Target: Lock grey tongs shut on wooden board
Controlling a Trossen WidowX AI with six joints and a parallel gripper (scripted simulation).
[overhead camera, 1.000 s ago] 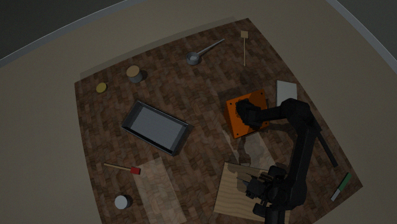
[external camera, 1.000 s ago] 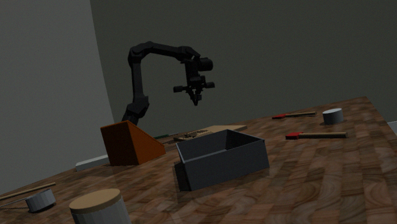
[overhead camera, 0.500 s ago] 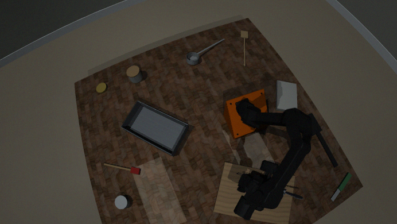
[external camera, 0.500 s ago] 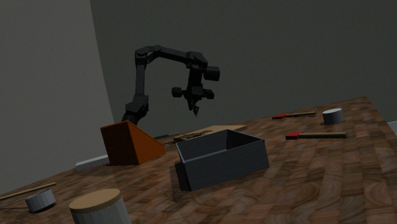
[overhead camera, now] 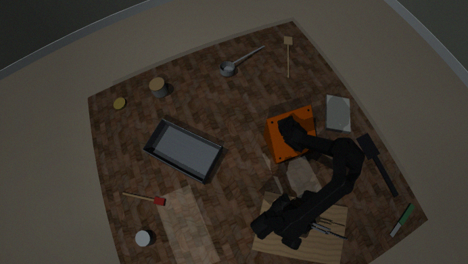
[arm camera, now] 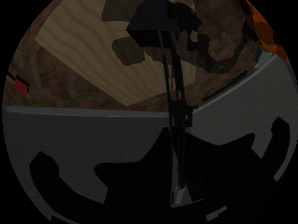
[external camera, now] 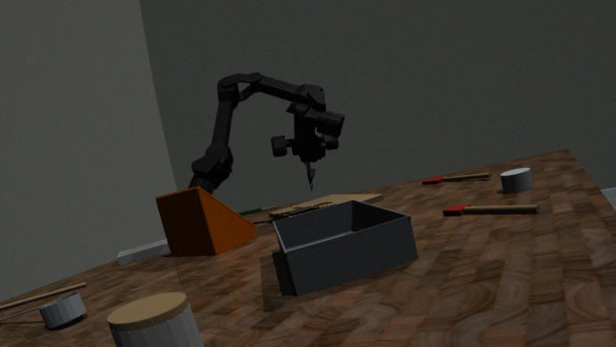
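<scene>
Now: gripper tip 1 cm short of the wooden board, 1 cm to the right of it and 14 cm above it. Also, from my gripper tip: white block 38 cm behind, 38 cm to the right, 14 cm below; then green-handled knife 40 cm behind, 19 cm to the left, 14 cm below; then black spatula 45 cm behind, 10 cm to the right, 15 cm below.
</scene>
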